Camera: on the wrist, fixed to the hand. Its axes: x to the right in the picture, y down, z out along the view.
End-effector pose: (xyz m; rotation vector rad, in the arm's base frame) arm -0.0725 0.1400 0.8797 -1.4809 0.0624 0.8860
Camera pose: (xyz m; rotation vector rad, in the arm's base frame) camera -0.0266 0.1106 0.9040 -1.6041 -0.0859 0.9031
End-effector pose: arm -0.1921 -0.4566 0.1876 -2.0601 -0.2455 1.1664
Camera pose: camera -0.1469 -0.4479 0.2257 -2.1539 -0.4274 1.2017
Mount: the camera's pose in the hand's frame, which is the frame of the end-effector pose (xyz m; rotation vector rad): 0.0048 -0.0405 -0.0436 -0.1633 -0.0496 -0.0509
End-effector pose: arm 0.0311 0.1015 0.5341 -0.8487 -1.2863 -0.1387
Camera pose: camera 0.0451 0.0478 0.5562 -0.9639 -1.3569 -0.2675
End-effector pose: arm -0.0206 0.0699 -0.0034 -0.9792 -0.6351 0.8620
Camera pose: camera 0.0296 0.0431 0.0146 -1.0863 -0.7791 0.8006
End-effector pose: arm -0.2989 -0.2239 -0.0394 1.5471 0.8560 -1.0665
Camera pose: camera -0.3252 -0.1724 -0.0543 1.3641 0.9292 -1.0406
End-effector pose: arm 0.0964 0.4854 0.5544 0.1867 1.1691 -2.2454
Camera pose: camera 0.0635 0.5352 0.5547 0.0364 1.3368 -2.1724
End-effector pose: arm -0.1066 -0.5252 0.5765 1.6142 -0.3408 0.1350
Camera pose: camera -0.0848 -0.4811 0.5426 1.4650 -0.3400 0.0275
